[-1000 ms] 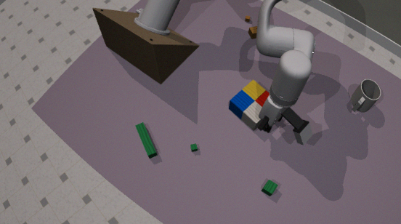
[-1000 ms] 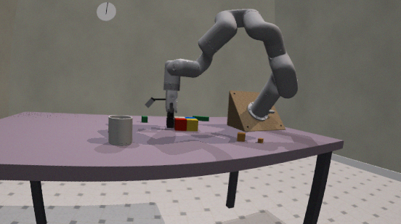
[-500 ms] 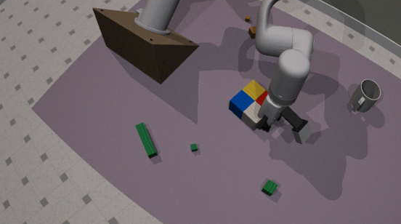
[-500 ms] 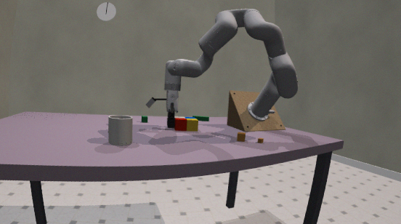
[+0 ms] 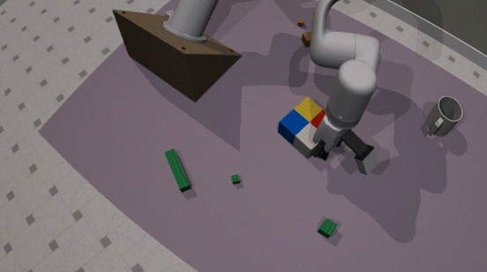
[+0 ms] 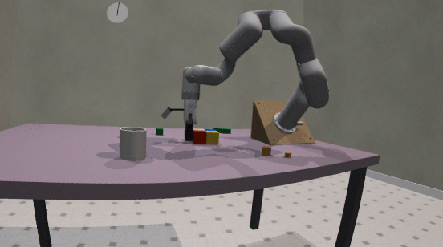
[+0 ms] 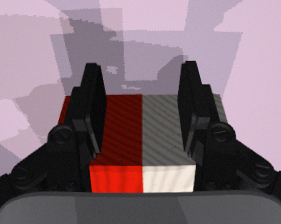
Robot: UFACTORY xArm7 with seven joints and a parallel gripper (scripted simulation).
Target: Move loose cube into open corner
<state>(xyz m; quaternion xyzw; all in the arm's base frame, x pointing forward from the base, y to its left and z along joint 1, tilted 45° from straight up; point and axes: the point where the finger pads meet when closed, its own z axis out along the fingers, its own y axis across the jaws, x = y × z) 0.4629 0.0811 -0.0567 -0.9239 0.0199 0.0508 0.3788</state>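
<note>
My hand is 4 cm past the red cube and 3 cm to the right of it. The rest, counted from my hand: green bar (23 cm behind, 28 cm to the right, 1 cm below); white cube (5 cm behind, 2 cm to the right).
</note>
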